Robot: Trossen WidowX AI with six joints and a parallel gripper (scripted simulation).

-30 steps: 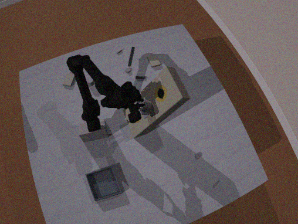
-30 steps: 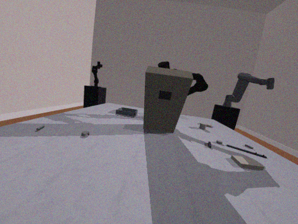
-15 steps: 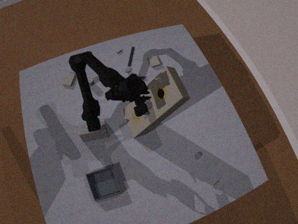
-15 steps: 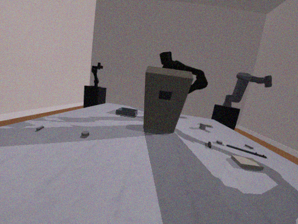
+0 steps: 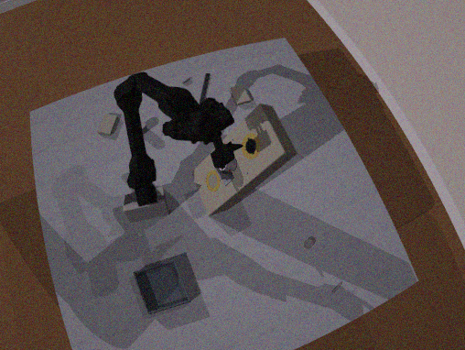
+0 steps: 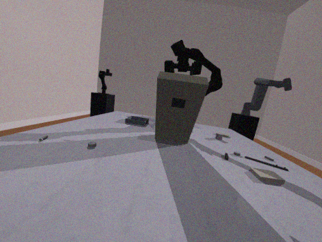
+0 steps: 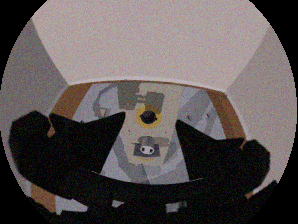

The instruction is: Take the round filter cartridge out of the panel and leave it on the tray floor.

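Right now the round filter cartridge is 3 cm behind my gripper tip and 17 cm below it. Also, from my gripper tip: tan service panel: 2 cm ahead, 19 cm below; dark square tray: 35 cm behind, 28 cm to the right, 33 cm below.
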